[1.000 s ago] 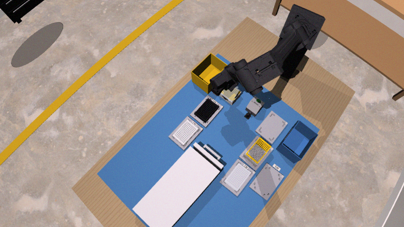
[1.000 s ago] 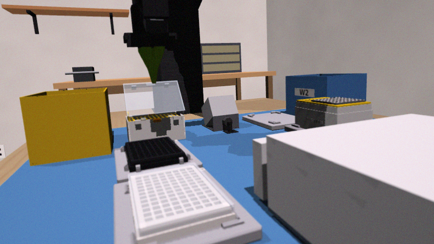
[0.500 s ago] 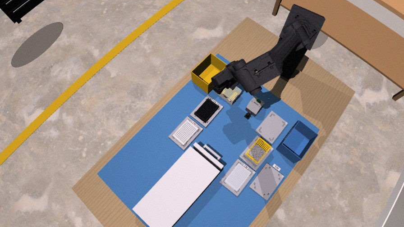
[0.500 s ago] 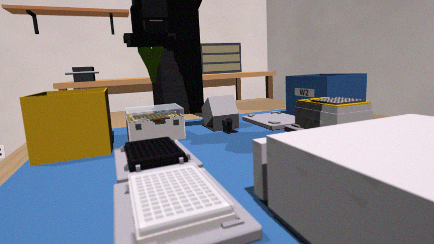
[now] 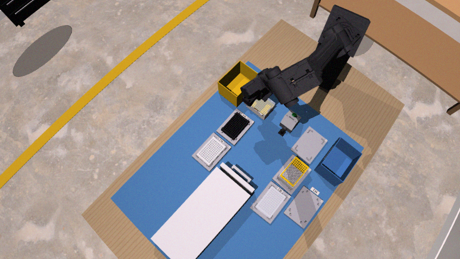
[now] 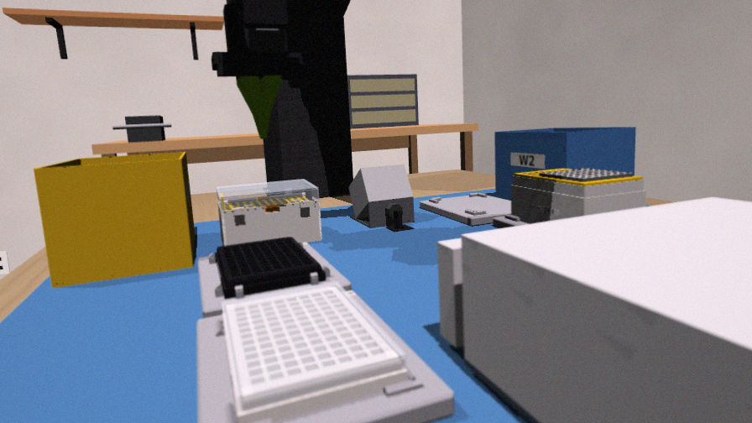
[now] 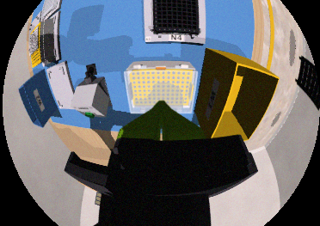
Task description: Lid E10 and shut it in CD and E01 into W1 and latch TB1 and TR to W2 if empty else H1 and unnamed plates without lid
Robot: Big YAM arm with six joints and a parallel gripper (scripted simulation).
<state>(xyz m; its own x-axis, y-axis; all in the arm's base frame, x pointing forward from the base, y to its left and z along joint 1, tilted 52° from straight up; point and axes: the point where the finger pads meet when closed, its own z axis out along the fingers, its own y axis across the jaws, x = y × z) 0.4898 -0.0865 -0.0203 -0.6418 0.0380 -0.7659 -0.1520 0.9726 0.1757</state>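
The tip box TB1 lies 20 mm behind my hand and 100 mm below it. Also, from my hand: nest N4: 150 mm ahead, 10 mm to the left, 140 mm below; then black plate: 150 mm ahead, 10 mm to the left, 120 mm below; then yellow bin W1: 160 mm to the right, 110 mm below.
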